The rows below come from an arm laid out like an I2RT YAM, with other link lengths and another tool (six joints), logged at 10 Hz.
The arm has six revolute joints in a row. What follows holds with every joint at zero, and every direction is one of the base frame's.
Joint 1 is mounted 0.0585 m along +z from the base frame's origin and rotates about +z.
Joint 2 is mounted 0.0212 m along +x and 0.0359 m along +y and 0.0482 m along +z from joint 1 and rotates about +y.
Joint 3 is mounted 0.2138 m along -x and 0.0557 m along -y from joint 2 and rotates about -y.
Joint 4 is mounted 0.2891 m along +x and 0.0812 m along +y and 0.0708 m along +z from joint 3 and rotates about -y.
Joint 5 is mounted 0.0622 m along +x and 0.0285 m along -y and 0.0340 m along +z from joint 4 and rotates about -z.
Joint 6 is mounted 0.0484 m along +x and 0.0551 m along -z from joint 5 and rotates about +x.
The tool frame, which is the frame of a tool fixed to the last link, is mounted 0.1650 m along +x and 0.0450 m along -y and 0.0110 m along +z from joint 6; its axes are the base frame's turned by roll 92.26, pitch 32.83 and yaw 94.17 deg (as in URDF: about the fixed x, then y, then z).
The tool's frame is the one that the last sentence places.
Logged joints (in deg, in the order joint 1, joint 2, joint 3, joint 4, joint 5, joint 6), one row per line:
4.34, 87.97, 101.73, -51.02, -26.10, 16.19
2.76, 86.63, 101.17, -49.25, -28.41, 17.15
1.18, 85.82, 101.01, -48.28, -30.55, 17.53
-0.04, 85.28, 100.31, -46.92, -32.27, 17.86
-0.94, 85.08, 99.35, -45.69, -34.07, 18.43
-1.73, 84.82, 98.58, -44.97, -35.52, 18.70
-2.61, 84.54, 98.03, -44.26, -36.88, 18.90
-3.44, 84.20, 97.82, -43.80, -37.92, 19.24
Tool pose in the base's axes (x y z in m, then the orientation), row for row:
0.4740, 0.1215, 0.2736, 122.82, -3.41, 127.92
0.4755, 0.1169, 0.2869, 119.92, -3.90, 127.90
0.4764, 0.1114, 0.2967, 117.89, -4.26, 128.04
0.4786, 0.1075, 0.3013, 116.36, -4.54, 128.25
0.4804, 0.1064, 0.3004, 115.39, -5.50, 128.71
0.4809, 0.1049, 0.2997, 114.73, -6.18, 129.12
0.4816, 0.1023, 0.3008, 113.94, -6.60, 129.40
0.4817, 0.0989, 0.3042, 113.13, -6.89, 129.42
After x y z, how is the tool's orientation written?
As angles about the fixed x, y, z axes (roll, pitch, yaw), in degrees.
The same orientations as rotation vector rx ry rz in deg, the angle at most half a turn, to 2 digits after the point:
64.23, 126.22, 71.19
63.53, 123.74, 74.33
62.92, 122.09, 76.57
62.37, 120.92, 78.29
62.41, 120.48, 80.12
62.38, 120.25, 81.43
62.20, 119.76, 82.59
62.14, 119.03, 83.54

